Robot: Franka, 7 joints.
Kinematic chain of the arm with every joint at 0, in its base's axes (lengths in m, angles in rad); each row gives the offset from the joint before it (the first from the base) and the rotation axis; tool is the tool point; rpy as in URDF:
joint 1: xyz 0 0 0.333 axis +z
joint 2: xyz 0 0 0 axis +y
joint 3: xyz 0 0 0.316 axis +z
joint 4: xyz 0.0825 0 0 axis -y
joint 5: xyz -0.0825 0 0.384 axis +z
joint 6: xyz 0 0 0 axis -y
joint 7: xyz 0.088 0 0 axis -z
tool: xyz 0 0 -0.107 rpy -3.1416 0 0
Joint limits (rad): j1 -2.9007..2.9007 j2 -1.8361..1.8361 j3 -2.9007..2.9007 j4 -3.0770..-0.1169 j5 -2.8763..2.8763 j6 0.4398..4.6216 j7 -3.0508..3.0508
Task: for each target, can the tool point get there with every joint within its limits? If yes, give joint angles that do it. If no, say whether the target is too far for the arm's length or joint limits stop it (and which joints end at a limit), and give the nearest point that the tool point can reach.
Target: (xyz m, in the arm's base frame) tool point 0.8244 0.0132 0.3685
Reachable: yes | joints 0.2511 1.2794 -1.0650 -0.4759 -1.9491 3.1110 1.2789
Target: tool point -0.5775 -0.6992 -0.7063
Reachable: no: too far | nearest point -0.3765 -0.4558 -0.2625 | short by 0.545 m
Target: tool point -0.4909 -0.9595 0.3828
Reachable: no: too far | nearest point -0.3903 -0.7629 0.3726 | short by 0.221 m
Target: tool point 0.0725 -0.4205 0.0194
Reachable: yes | joints -1.4098 1.0623 0.2686 -1.8699 2.0311 3.9500 -1.8050
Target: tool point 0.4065 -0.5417 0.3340
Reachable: yes | joints 1.3085 -1.3788 -1.5276 -1.4105 2.1090 3.4780 -2.4056
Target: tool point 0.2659 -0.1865 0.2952
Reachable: yes | joints -2.3070 -0.7369 1.3047 -2.7468 -1.6212 4.0903 1.7170
